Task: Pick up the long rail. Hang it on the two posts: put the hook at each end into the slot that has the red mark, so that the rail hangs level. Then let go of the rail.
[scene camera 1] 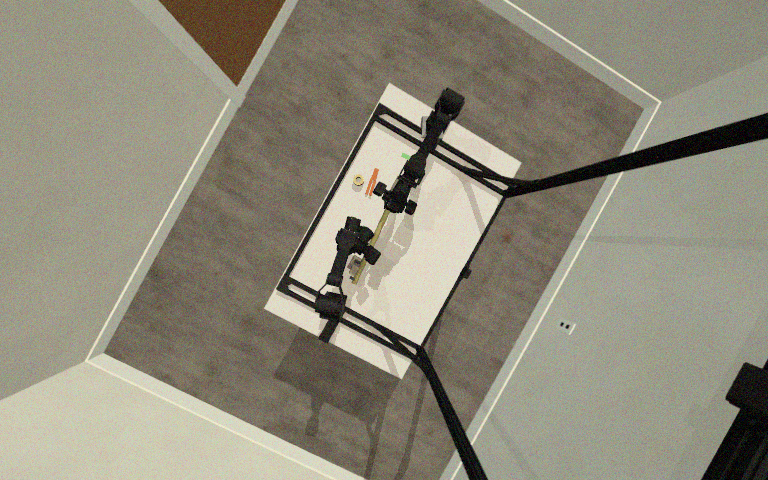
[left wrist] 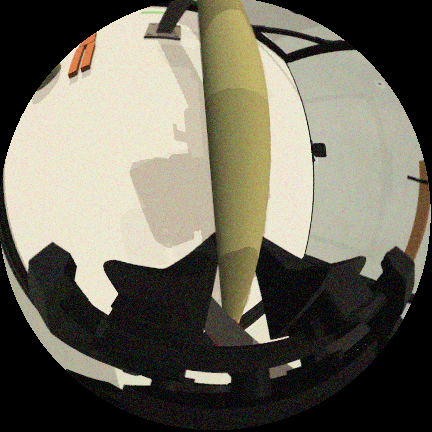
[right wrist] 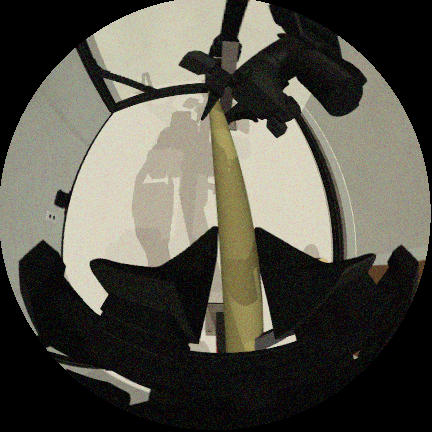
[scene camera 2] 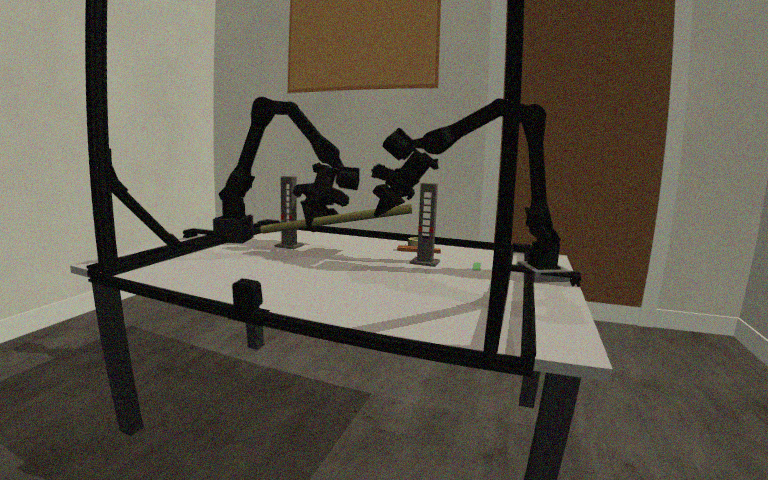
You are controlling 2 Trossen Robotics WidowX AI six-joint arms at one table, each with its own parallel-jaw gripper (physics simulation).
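Frame: origin at the left arm's base, x ahead, y left, z up, level; centimetres.
Where they show: left gripper, fingertip midpoint: (left wrist: 234, 237) (right wrist: 207, 122) (scene camera 2: 310, 229); right gripper, fingertip midpoint: (scene camera 1: 387, 209) (right wrist: 235, 231) (scene camera 2: 377, 215); left arm's base, link origin: (scene camera 2: 233, 217); right arm's base, link origin: (scene camera 2: 543, 266).
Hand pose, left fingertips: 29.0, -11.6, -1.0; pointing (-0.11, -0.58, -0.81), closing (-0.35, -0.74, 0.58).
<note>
Things, the pixels of their top centre, and the offset from my left fingertips, as dx, dy, dz. "pt": a spot on its surface instead.
- left grey post, surface spot: (scene camera 2: 289, 236) pt -7.7, +4.5, -3.2
- right grey post, surface spot: (scene camera 2: 426, 249) pt +33.0, -7.4, -2.6
- small yellow ring, top centre: (scene camera 2: 416, 238) (scene camera 1: 358, 179) +30.7, +13.4, -4.1
- small green block, top centre: (scene camera 2: 476, 266) (scene camera 1: 409, 158) +46.7, -7.8, -6.5
The long olive rail (scene camera 1: 380, 227) (scene camera 2: 345, 217) (left wrist: 237, 140) (right wrist: 234, 210) is held above the table, tilted up toward the right in scene camera 2. My left gripper (scene camera 2: 309, 222) (left wrist: 234, 237) is shut on it toward its left part; my right gripper (scene camera 2: 379, 211) (right wrist: 235, 231) is shut on it near its right end. In scene camera 2, the left grey post (scene camera 2: 289, 236) stands behind the rail's left part, and the right grey post (scene camera 2: 426, 249) stands just past its right end. Each shows a red mark below its middle. The hooks cannot be made out, and neither rail end is visibly seated in a slot.
Orange bars (scene camera 1: 372, 182) (scene camera 2: 403, 247) (left wrist: 88, 55) and a small yellow ring (scene camera 1: 353, 180) lie near the table's far edge in scene camera 2. A small green block (scene camera 1: 405, 155) (scene camera 2: 476, 266) lies beyond the right post. A black frame (scene camera 2: 339, 335) borders the table.
</note>
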